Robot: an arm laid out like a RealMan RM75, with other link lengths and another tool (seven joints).
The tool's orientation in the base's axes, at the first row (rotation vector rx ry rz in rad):
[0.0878 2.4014 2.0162]
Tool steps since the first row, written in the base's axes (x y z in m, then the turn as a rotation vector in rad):
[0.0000 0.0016 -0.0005 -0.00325 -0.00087 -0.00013]
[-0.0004 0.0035 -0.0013 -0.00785 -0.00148 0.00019]
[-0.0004 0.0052 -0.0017 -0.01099 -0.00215 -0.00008]
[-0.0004 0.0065 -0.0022 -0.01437 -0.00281 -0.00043]
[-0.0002 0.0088 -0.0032 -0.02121 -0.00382 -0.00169]
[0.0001 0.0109 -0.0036 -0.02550 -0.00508 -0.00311]
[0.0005 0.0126 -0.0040 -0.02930 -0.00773 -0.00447]
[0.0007 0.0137 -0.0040 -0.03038 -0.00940 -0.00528]
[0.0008 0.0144 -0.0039 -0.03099 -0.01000 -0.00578]
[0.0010 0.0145 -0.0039 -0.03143 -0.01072 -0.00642]
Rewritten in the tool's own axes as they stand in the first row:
[0.0001 -0.0002 0.0017 0.00320 -0.00041 -0.00096]
[0.0005 -0.0007 0.0037 0.00778 -0.00038 -0.00180]
[0.0006 -0.0008 0.0054 0.01087 -0.00089 -0.00254]
[0.0006 -0.0011 0.0068 0.01420 -0.00148 -0.00326]
[0.0005 -0.0016 0.0092 0.02095 -0.00316 -0.00431]
[0.0003 -0.0017 0.0114 0.02513 -0.00495 -0.00547]
[0.0000 -0.0017 0.0131 0.02875 -0.00690 -0.00799]
[-0.0002 -0.0016 0.0142 0.02973 -0.00802 -0.00954]
[-0.0003 -0.0013 0.0149 0.03029 -0.00864 -0.01006]
[-0.0005 -0.0013 0.0150 0.03068 -0.00941 -0.01068]

